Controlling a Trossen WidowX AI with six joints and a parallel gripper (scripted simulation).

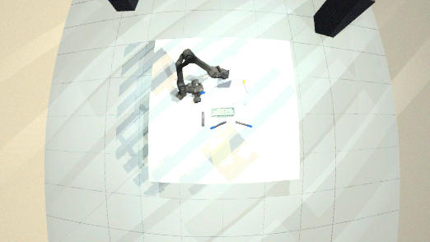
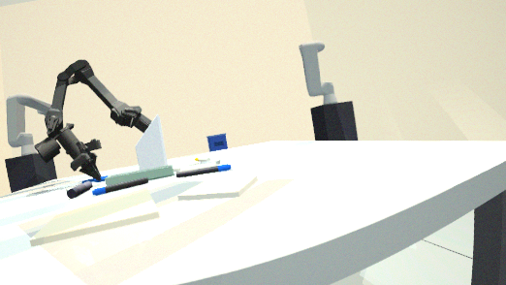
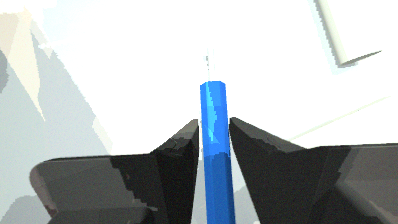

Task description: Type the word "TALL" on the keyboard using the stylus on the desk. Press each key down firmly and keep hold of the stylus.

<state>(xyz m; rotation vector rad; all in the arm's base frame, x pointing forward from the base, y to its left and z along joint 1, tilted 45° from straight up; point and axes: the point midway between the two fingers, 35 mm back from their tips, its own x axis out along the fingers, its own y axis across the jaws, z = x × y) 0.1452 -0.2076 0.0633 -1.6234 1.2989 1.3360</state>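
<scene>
The flat pad lies 10 mm behind my gripper tip and 280 mm to the left of it. The rest, counted from my gripper tip: black marker 220 mm ahead, 40 mm to the left; then yellow-tipped stick 120 mm behind, 350 mm to the left; then blue stylus 10 mm to the left.
</scene>
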